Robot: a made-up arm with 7 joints.
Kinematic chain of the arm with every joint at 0, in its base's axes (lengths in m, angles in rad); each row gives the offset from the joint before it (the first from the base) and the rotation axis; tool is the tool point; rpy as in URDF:
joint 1: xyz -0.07 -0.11 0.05 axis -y
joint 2: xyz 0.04 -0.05 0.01 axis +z
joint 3: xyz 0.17 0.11 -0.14 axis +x
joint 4: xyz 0 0.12 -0.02 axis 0.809 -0.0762 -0.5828
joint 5: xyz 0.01 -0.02 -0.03 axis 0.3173 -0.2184 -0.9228
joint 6: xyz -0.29 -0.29 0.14 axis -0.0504 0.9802 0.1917
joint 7: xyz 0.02 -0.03 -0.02 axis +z
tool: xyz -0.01 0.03 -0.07 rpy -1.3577 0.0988 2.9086
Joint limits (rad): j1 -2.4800..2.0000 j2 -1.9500..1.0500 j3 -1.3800..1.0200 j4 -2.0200..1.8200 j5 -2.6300..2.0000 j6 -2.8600..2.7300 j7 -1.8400..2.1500
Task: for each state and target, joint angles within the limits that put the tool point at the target. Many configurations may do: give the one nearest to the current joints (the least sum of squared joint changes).
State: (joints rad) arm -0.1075 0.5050 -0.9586 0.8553 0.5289 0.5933 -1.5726
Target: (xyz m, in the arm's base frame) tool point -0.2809 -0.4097 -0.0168
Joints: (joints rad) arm -0.7919 1.0014 -1.3143 0.6038 0.2010 1.2056 -1.6996
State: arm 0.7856 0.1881 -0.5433 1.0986 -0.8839 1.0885 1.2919
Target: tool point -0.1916 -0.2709 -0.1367
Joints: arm 0.4637 -0.1871 -0.8069 0.9405 -0.5262 1.2013 1.2635
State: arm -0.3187 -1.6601 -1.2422 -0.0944 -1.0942 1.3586 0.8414
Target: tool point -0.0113 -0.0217 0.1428
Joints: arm -0.4359 -1.7505 -1.0428 0.4484 -0.4593 1.2160 0.7622
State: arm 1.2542 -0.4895 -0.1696 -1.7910 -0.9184 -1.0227 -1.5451
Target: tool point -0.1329 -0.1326 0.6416
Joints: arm 1.3934 -0.7514 0.0628 -1.5249 -0.7056 -0.9612 -1.5350
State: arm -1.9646 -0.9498 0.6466 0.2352 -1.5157 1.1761 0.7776
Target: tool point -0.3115 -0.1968 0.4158
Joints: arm -2.4800 -1.0966 0.8039 0.7685 -0.9820 1.2250 0.8069
